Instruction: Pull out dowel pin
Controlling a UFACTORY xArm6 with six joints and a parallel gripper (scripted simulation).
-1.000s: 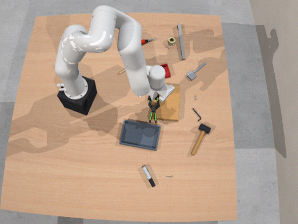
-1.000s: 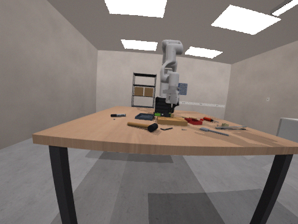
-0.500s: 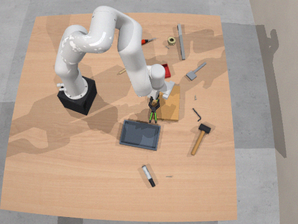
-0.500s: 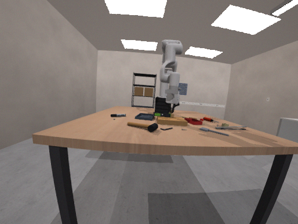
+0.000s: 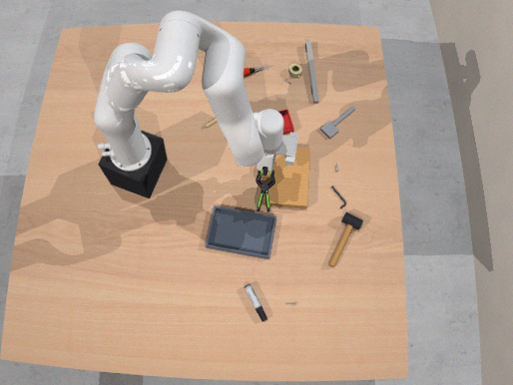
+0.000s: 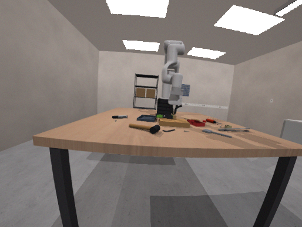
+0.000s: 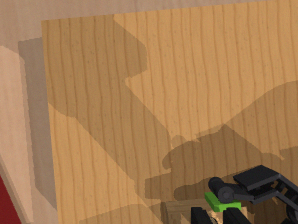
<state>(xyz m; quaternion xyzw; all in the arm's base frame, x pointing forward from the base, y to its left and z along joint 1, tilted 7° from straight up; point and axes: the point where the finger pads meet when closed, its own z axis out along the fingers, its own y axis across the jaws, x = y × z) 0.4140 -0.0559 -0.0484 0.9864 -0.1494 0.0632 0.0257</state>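
Now: the dowel pin 20 mm below my hand. Also, from my hand: small wooden block (40 mm below); red tray (40 mm ahead, 170 mm to the left, 80 mm below); dark grey tray (110 mm behind, 190 mm to the right, 80 mm below).
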